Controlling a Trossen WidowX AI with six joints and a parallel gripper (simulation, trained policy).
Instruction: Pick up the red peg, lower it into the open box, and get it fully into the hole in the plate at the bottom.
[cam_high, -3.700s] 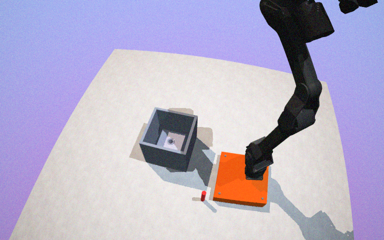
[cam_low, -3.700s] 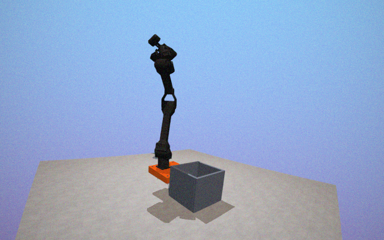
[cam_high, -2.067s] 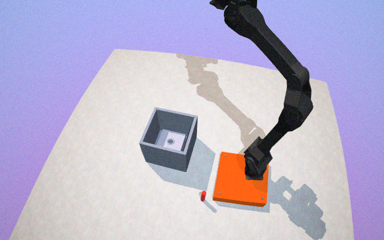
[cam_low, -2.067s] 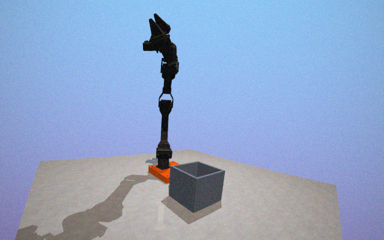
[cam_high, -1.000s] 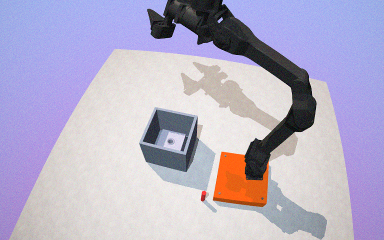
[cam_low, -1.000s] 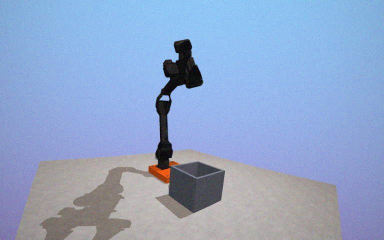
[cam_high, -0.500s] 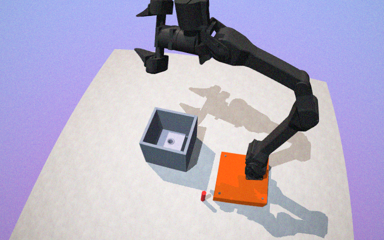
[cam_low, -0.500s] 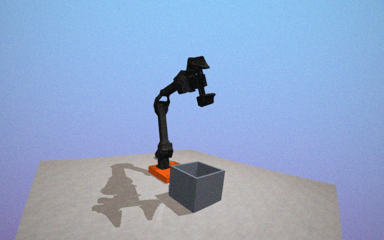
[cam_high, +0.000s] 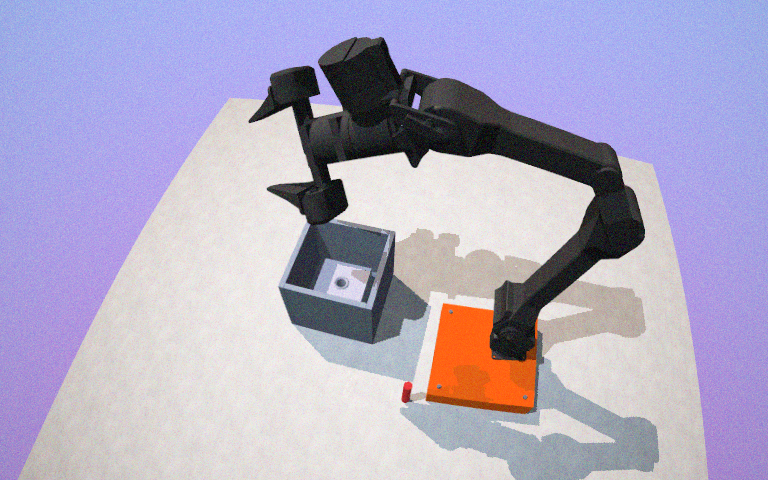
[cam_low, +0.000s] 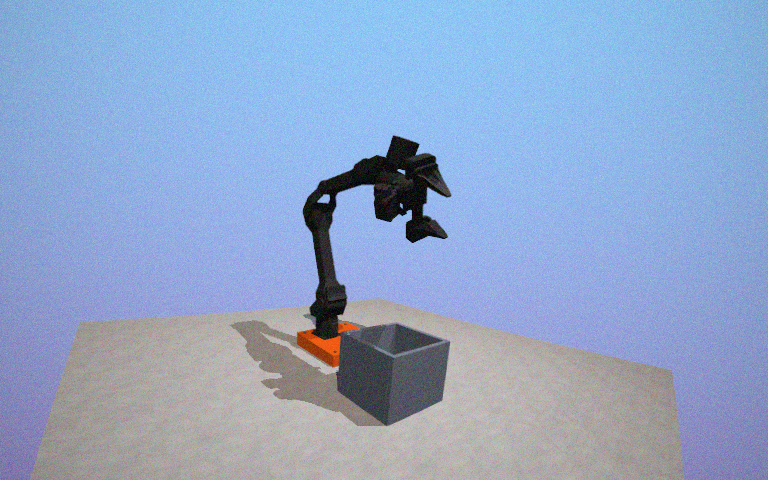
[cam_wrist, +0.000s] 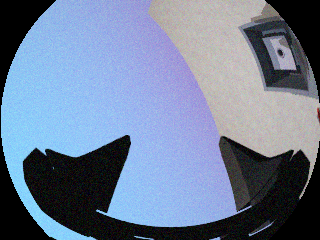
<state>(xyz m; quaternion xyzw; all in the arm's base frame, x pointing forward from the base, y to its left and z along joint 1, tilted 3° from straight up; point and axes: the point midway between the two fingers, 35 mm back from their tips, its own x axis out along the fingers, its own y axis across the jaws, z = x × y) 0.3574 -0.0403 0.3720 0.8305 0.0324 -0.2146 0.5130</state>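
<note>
The red peg is 220 mm behind my gripper tip, 170 mm to the left of it and 340 mm below it. Round my gripper tip: pale plate 80 mm behind, 20 mm to the right, 340 mm below.
</note>
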